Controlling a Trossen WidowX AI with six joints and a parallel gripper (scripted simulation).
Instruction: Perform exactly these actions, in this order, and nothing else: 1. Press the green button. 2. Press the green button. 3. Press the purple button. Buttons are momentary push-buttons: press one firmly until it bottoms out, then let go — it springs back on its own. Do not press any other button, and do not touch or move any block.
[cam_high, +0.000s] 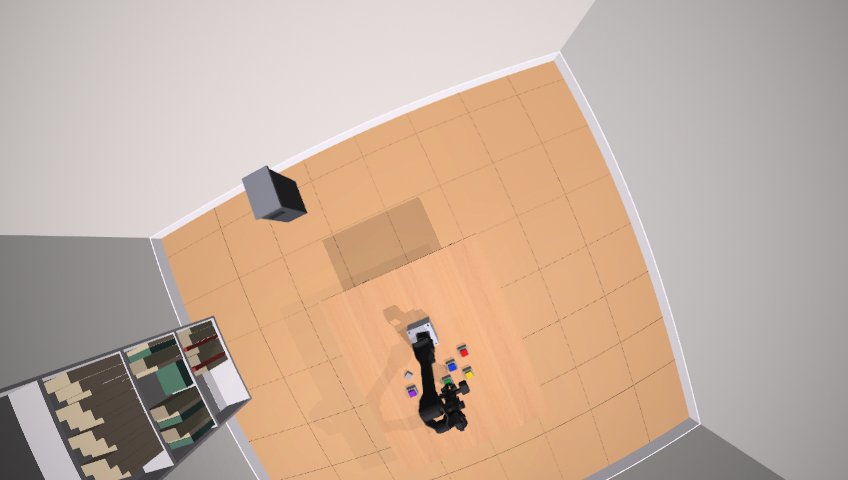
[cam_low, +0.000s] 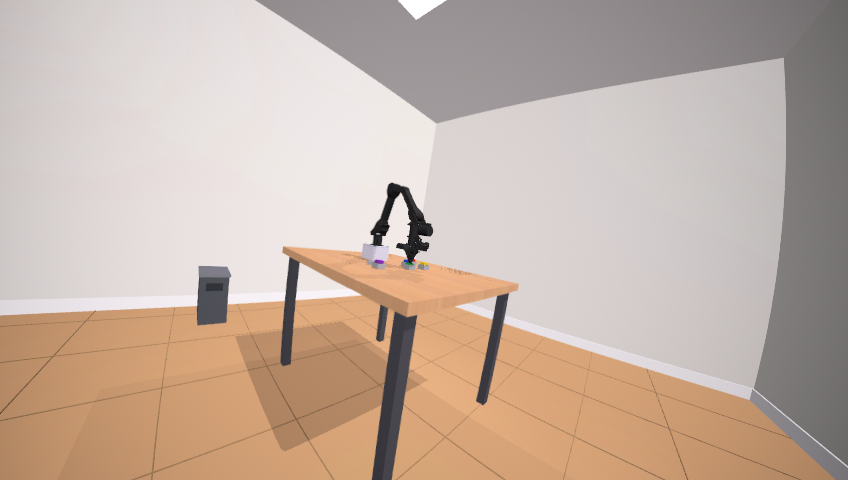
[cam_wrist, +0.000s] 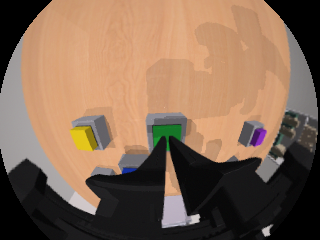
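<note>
The green button lies 1 cm below my gripper tip. Also, from my gripper tip: yellow button (11 cm to the left, 2 cm behind); then red button (15 cm behind, 11 cm to the left); then blue button (8 cm behind, 4 cm to the left).
</note>
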